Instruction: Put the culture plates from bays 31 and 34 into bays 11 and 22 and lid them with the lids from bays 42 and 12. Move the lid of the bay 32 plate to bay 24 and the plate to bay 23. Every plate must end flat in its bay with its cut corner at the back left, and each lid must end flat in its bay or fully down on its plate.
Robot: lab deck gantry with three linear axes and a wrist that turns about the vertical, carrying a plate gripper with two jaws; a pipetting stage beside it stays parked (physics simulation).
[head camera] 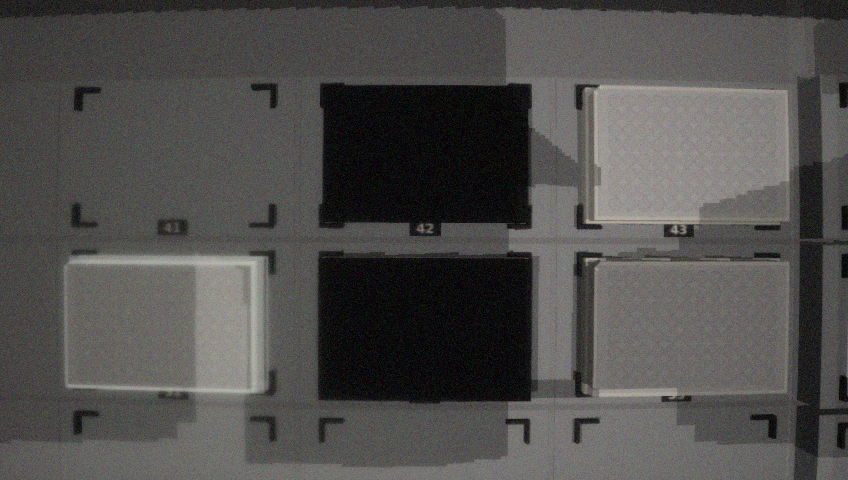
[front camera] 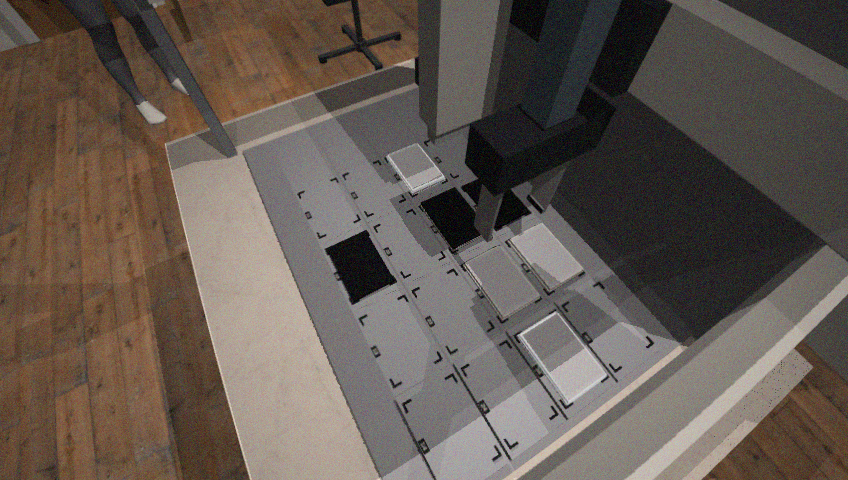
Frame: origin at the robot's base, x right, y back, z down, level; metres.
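Where they show: gripper, fingertip midpoint: [front camera: 509,218]; robot's base at its link origin: [front camera: 299,194].
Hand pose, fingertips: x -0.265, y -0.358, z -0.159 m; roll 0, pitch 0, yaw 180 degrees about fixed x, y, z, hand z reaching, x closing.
Observation:
Things, the pixels of their centre, and the offset from my fingertips. "spot": a spot on its surface instead.
- black lid at the middle of its body: [head camera: 425,154] [front camera: 495,198] dx -0.099, dy +0.130, dz +0.155 m
- bay 31 at a spot on its surface: [head camera: 160,327] [front camera: 415,166] spot: dx +0.009, dy +0.292, dz +0.145 m
- bay 32 at a spot on its surface: [head camera: 424,330] [front camera: 454,215] spot: dx +0.008, dy +0.130, dz +0.143 m
- bay 34 at a spot on its surface: [front camera: 562,356] spot: dx +0.011, dy -0.201, dz +0.131 m
- bay 12 at a spot on its surface: [front camera: 360,266] spot: dx +0.223, dy +0.123, dz +0.151 m
- bay 43 at a spot on its surface: [head camera: 690,154] [front camera: 545,252] spot: dx -0.098, dy -0.032, dz +0.145 m
- bay 33 at a spot on its surface: [head camera: 690,330] [front camera: 500,278] spot: dx +0.009, dy -0.032, dz +0.145 m
In the front view, my gripper [front camera: 512,222] is open, its two jaws low near the black lid [front camera: 505,209] [head camera: 424,151] that lies flat in bay 42; their exact height is unclear. The gripper does not show in the head view. The pale culture plate in bay 31 [front camera: 415,167] [head camera: 160,327] lies flat at the back. The black lidded plate in bay 32 [front camera: 449,220] [head camera: 424,330] lies beside the bay 42 lid. The pale culture plate in bay 34 [front camera: 562,356] lies nearest the front edge. The black lid in bay 12 [front camera: 360,266] lies flat at the left.
White well plates lie in bay 43 [front camera: 547,256] [head camera: 690,154] and bay 33 [front camera: 502,282] [head camera: 690,330]. Bay 41 shows no plate in the head view. The front view shows bare bays 11, 22, 23 and 24. The pale parked column [front camera: 458,65] stands behind the plates.

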